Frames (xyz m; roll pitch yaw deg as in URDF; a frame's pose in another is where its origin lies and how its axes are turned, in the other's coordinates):
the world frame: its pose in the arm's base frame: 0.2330 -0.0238 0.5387 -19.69 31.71 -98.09
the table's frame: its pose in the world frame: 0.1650 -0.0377 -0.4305 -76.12 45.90 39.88
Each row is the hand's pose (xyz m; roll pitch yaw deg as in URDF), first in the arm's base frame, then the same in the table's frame.
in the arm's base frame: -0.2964 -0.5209 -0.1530 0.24 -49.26 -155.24
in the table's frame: 0.2304 -0.3947 -0.5828 4.25 32.25 -171.34
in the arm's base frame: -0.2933 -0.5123 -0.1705 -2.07 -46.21 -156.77
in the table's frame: 0.2478 -0.3859 -0.5794 0.23 35.36 -172.37
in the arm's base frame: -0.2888 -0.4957 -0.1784 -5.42 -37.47 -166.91
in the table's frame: 0.2556 -0.3712 -0.5705 -16.69 43.48 177.00
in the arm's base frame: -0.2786 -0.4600 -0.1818 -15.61 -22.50 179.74
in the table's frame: 0.2591 -0.3411 -0.5487 -52.38 52.55 152.03
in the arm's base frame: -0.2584 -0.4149 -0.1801 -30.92 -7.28 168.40
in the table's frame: 0.2589 -0.3063 -0.5136 -95.97 53.62 120.64
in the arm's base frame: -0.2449 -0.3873 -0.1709 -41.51 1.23 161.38
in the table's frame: 0.2510 -0.2862 -0.4899 -119.95 49.58 104.07
